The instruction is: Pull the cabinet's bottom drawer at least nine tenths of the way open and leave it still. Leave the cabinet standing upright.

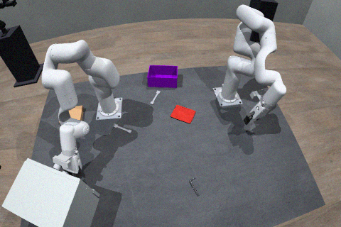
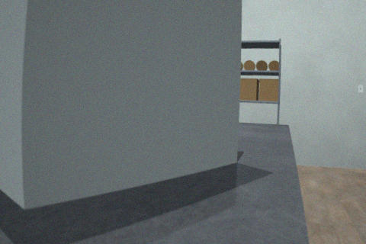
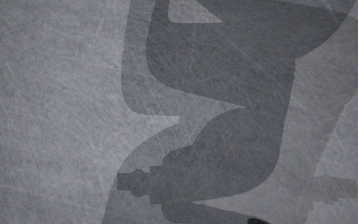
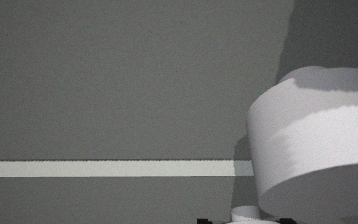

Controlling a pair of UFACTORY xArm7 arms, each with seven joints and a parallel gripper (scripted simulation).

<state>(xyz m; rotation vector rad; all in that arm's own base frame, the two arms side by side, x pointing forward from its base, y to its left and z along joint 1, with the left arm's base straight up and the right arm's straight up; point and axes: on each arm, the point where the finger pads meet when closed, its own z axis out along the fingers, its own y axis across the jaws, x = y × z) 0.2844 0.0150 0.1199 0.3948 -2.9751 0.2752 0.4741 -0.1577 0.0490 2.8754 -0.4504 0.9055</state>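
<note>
My right gripper is now 13 cm short of the bottom drawer, 5 cm to the left of it and 2 cm above it. From my right hand the other things lie so: orange block: 44 cm behind, 8 cm to the right, 3 cm below; purple bin: 65 cm behind, 54 cm to the left, 3 cm below; dark hex key: 7 cm ahead, 59 cm to the left, 4 cm below.
</note>
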